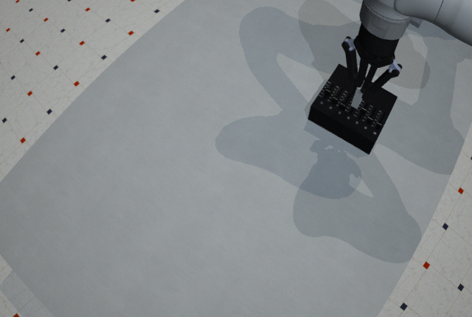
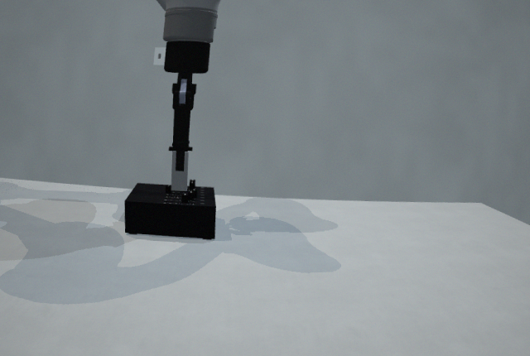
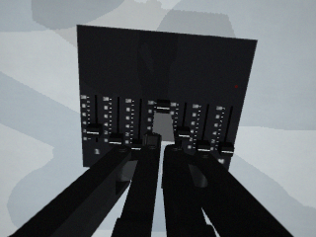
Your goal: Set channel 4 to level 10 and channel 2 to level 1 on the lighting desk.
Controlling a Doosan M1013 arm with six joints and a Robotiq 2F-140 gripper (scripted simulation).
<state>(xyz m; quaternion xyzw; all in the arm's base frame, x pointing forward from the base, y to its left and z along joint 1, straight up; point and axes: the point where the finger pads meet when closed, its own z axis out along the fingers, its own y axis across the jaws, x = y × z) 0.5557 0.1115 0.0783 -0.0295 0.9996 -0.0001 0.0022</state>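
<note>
The channel 4 fader cap is 3 cm below my hand and 2 cm behind it. From my hand the other things lie so: channel 5 fader cap 3 cm below, 2 cm to the left, 1 cm ahead; channel 2 fader cap 4 cm to the right, 3 cm below, 2 cm ahead; channel 1 fader cap 7 cm to the right, 3 cm below, 2 cm ahead.
</note>
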